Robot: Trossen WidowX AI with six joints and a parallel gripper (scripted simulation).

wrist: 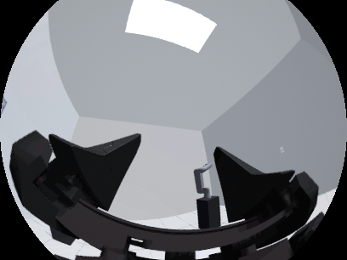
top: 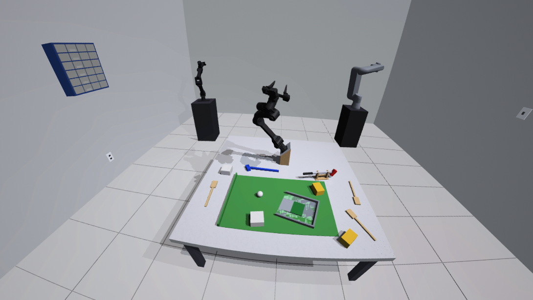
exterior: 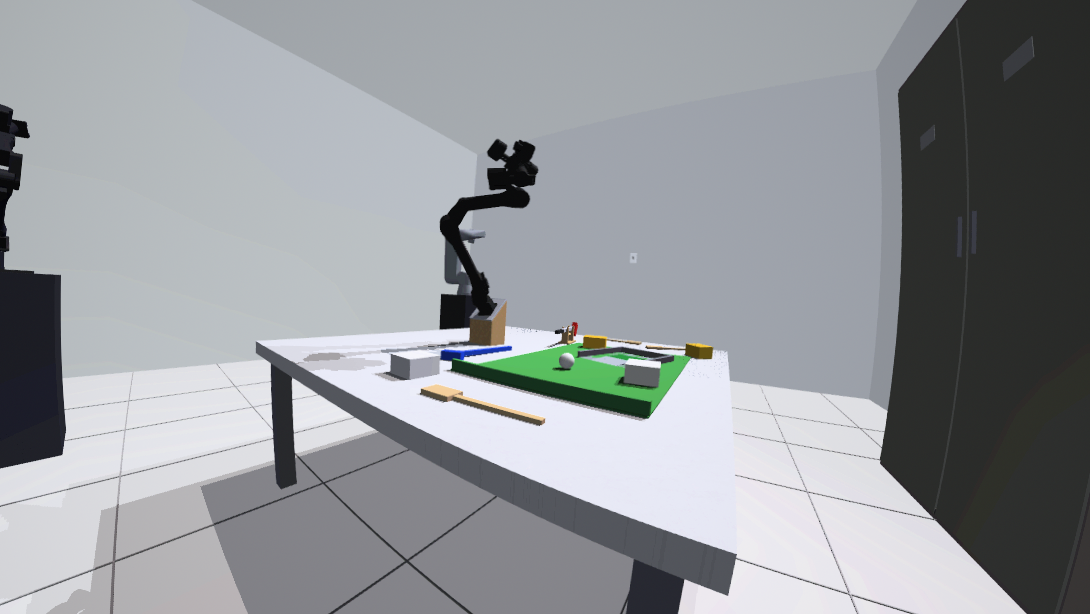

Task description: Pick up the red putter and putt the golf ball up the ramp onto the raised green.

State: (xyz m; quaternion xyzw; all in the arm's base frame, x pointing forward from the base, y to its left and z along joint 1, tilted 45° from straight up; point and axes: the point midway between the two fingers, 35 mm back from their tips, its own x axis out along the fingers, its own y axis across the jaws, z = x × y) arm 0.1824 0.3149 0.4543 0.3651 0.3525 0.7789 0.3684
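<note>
Now: the blue putter 710 mm below my gripper tip, 120 mm to the right of it and 20 mm ahead of it. From my gripper tip the other things lie so: white golf ball (700 mm below, 320 mm ahead, 120 mm to the right); then green mat (720 mm below, 360 mm ahead, 20 mm to the left); then wooden stand (690 mm below, 390 mm to the left, 110 mm ahead).
</note>
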